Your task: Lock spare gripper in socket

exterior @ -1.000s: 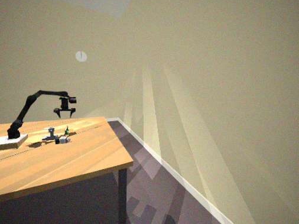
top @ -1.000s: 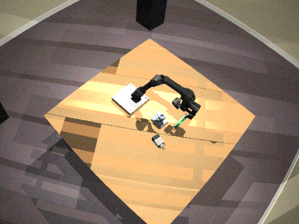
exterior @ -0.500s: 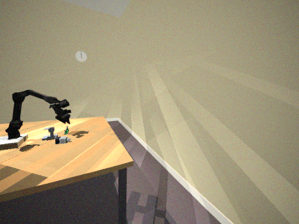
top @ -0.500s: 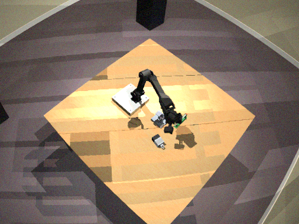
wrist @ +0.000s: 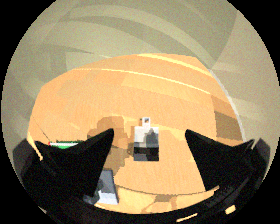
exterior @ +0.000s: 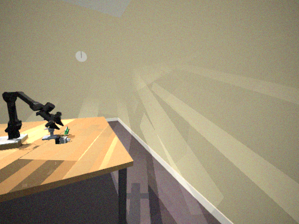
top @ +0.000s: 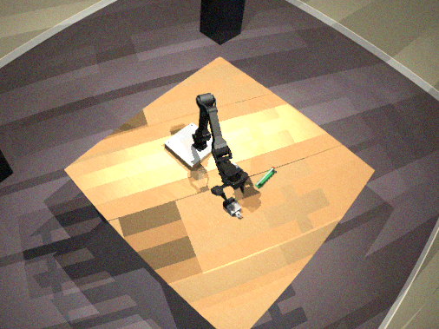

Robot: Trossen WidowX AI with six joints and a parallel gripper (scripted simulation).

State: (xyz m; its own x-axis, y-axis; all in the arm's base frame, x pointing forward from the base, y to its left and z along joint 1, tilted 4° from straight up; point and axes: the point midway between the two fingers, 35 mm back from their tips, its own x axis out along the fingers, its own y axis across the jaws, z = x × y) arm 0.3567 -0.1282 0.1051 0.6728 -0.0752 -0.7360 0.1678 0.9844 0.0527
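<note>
Now: gripper tip 1 cm short of the spare gripper and 11 cm above it. Also, from my gripper tip: grey mount (12 cm behind, 14 cm to the left, 8 cm below); green strip (26 cm to the left, 11 cm below).
</note>
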